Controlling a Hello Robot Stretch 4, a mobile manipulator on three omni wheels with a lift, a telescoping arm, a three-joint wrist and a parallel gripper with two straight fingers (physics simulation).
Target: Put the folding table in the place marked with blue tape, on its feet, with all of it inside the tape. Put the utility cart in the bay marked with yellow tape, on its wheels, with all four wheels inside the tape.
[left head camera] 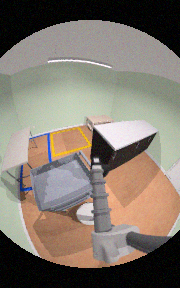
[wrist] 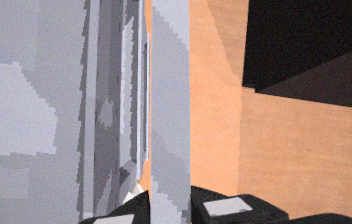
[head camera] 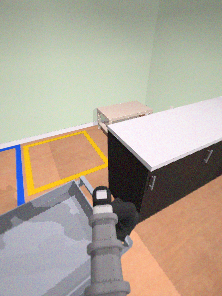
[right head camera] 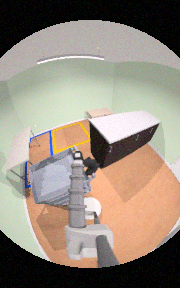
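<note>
The grey utility cart stands at the near left, outside the yellow tape. My gripper is shut on the cart's flat handle bar, with a finger on each side of it. In the head view the arm hides part of the gripper and handle. The cart's wheels are hidden. The folding table stands on its legs at the far left, by the blue tape. Whether all its feet are inside the blue tape I cannot tell.
A dark cabinet with a white top stands close to the right of the gripper and cart handle. A low beige table stands behind it, right of the yellow bay. A white round disc shows beside the cart.
</note>
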